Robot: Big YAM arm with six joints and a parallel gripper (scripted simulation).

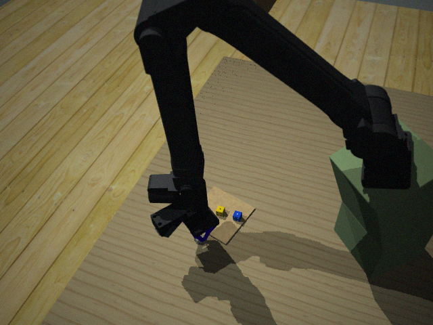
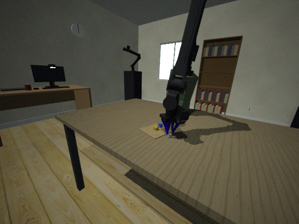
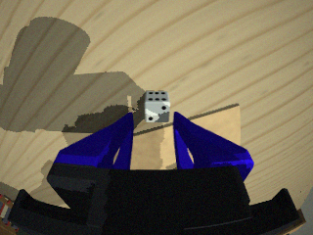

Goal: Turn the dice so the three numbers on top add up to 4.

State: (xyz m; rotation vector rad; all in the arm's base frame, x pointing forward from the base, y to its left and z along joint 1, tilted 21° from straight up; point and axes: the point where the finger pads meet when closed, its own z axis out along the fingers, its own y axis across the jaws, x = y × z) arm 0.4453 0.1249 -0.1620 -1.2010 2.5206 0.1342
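The white die lies 2 cm below my hand. Also, from my hand: tan mat (10 cm to the right, 3 cm below, 2 cm behind); blue die (9 cm to the right, 7 cm behind, 2 cm below); yellow die (10 cm to the right, 2 cm below, 2 cm behind).
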